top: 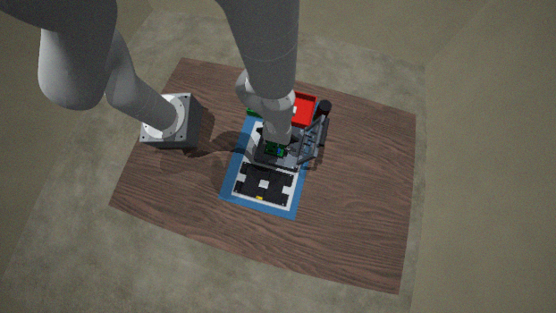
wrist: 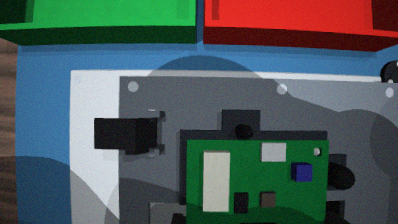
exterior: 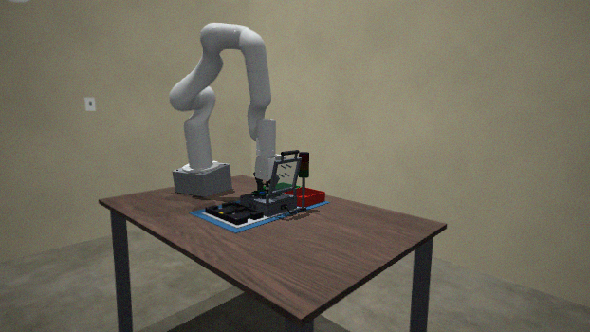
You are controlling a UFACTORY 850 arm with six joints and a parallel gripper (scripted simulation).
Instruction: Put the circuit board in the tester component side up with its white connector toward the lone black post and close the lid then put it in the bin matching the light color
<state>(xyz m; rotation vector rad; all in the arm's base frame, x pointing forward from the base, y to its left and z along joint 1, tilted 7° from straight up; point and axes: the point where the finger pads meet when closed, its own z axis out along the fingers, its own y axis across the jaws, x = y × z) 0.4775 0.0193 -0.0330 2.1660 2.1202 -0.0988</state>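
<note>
Right now my hand is right at the green circuit board. Round my hand: red bin (50 mm ahead, 200 mm to the left, 70 mm below); tester lid (120 mm ahead, 100 mm above); green bin (100 mm behind, 200 mm to the left, 70 mm below).
</note>
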